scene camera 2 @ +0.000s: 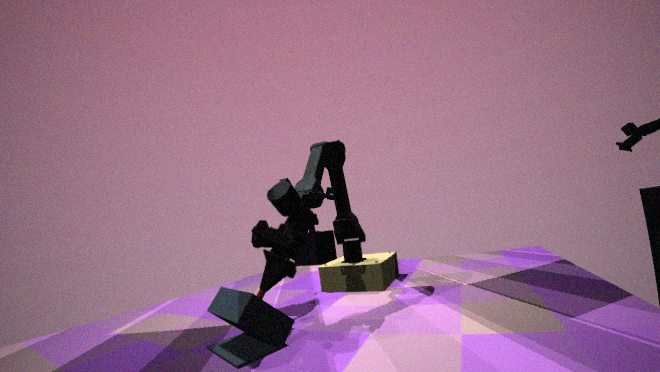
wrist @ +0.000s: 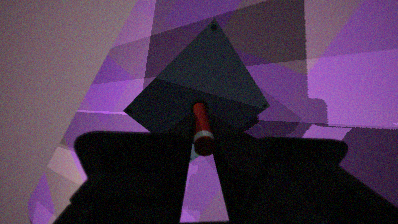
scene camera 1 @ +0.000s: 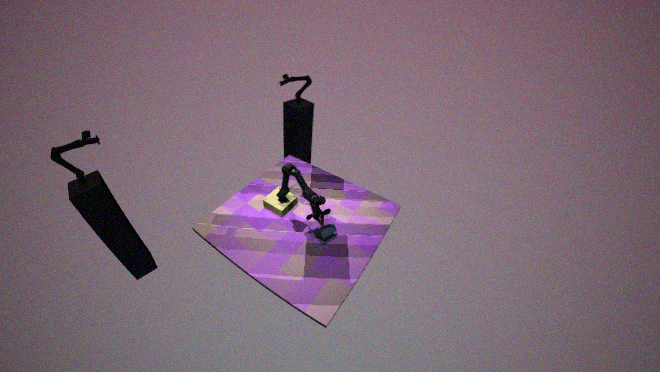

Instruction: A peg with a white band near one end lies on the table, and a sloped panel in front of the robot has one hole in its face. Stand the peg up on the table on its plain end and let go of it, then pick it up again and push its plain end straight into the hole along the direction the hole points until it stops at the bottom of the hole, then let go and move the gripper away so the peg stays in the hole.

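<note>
Red peg held by my gripper; the wrist view shows the gripper as well. A sloped panel is also visible.
</note>
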